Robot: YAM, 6 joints.
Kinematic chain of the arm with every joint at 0, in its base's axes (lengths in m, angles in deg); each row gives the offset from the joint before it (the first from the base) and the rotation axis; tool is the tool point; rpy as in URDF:
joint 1: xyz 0 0 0.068 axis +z
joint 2: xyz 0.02 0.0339 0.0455 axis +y
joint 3: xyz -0.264 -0.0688 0 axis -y
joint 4: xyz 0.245 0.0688 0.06 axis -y
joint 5: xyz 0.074 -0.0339 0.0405 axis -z
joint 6: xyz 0.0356 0 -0.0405 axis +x
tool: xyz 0 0 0 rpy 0 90 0
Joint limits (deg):
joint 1: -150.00..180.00
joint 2: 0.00..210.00
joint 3: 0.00..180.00
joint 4: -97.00..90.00
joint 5: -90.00..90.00
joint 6: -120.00..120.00
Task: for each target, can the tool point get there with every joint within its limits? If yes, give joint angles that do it. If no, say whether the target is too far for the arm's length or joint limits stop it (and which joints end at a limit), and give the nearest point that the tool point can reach.
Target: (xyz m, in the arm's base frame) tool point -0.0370 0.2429 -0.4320
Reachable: no: joint limits stop it (at a limit: joint 2) | nearest point -0.0371 0.2433 -0.3803 | short by 0.052 m
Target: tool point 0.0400 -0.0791 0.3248
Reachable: yes | joints -85.47 42.53 55.34 -81.66 -70.69 -28.79
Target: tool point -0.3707 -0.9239 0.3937
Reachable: no: too far | nearest point -0.2314 -0.5768 0.2863 | short by 0.389 m
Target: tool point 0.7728 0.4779 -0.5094
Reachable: no: too far | nearest point 0.4584 0.2835 -0.2344 | short by 0.461 m
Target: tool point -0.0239 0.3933 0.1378
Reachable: yes | joints 90.71 119.05 49.36 71.02 -32.23 80.05
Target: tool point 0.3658 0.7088 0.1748
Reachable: no: too far | nearest point 0.2953 0.5722 0.1627 | short by 0.154 m
